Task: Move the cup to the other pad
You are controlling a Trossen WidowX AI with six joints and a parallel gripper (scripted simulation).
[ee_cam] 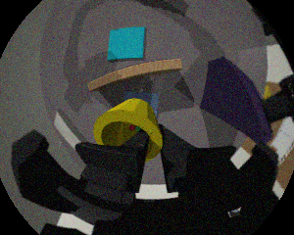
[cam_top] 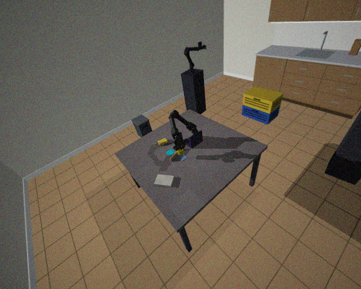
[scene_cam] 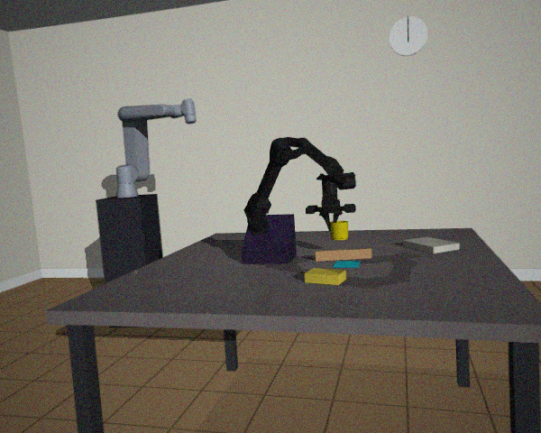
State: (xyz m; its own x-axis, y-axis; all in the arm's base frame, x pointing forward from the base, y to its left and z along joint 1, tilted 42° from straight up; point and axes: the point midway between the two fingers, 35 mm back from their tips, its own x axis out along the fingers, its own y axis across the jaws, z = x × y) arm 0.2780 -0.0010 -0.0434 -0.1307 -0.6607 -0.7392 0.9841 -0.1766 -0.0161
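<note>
The cyan pad is 17 cm to the right of my gripper tip, 10 cm below it and 5 cm ahead of it. Also, from my gripper tip: yellow block (38 cm to the right, 8 cm below, 2 cm behind); yellow cup (2 cm ahead); tan wooden bar (9 cm below, 8 cm to the right, 4 cm ahead).
</note>
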